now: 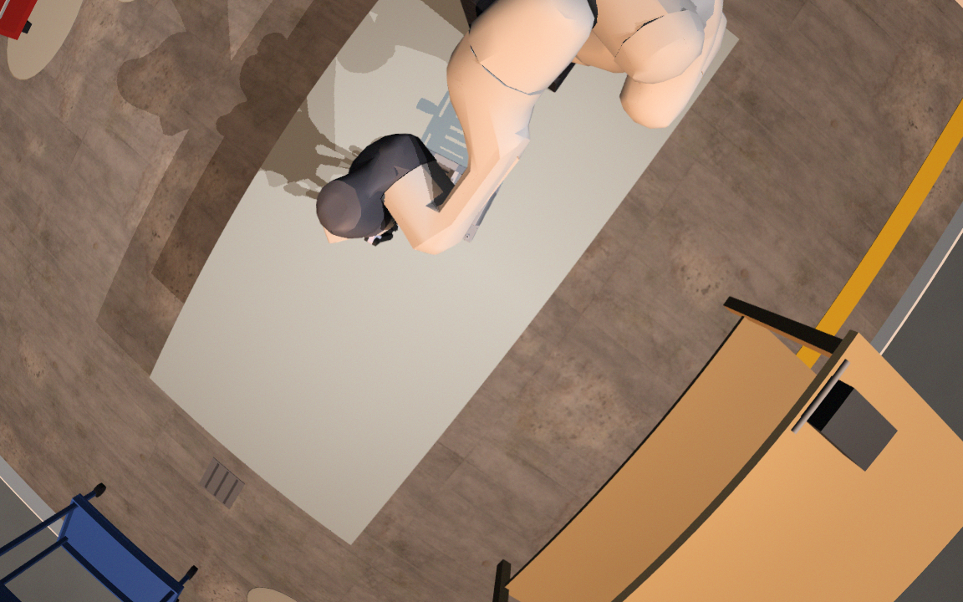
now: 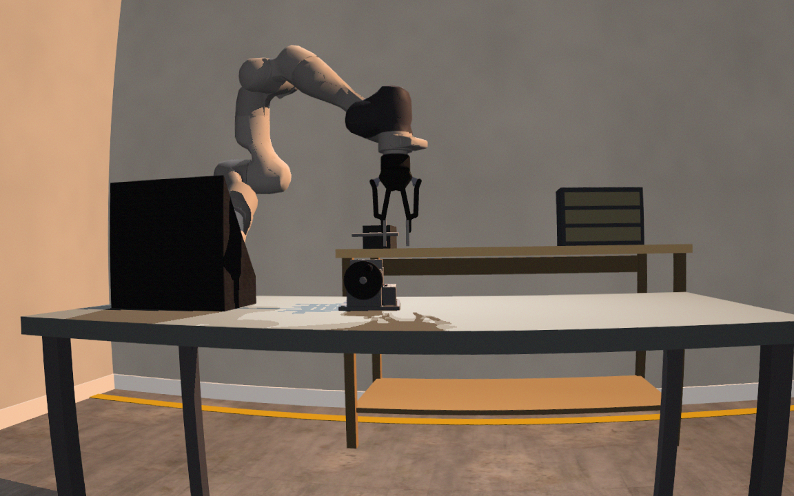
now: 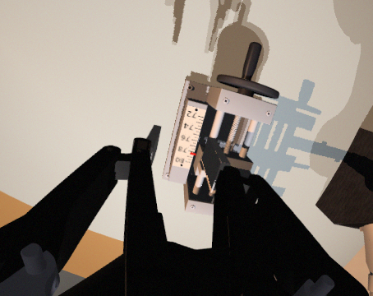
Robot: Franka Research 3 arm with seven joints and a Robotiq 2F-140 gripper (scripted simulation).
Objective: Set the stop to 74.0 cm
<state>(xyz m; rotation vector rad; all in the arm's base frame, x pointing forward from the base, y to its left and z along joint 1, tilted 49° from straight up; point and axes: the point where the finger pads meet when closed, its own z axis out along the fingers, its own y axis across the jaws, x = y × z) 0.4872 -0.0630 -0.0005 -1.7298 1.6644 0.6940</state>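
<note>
My hand is 6 cm past the black handwheel, 10 cm to the left of it and 9 cm above it.
</note>
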